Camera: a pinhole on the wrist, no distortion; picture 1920 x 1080 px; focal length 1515.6 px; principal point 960.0 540.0 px. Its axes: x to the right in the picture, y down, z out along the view. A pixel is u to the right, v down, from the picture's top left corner.
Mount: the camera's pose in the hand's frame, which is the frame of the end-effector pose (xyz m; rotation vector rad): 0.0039 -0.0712 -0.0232 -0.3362 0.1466 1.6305
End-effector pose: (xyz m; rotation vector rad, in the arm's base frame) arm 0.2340 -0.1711 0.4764 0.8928 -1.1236 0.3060
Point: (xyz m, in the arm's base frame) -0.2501 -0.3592 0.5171
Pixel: 1292.8 707.7
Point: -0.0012 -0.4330 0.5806
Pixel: 871.9 191.1
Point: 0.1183 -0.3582 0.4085
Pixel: 484.4 877.0
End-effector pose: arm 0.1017 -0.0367 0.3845 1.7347 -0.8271 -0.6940
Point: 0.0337 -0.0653 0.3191
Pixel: 884.9 578.3
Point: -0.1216 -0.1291 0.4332
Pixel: 1522.5 662.5
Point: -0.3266 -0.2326 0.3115
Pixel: 900.5 635.6
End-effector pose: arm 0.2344 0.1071 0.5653 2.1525 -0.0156 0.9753
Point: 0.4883 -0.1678 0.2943
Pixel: 562.3 616.6
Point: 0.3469 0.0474 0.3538
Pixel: 110.2 974.1
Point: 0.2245 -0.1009 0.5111
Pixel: 1817.1 978.8
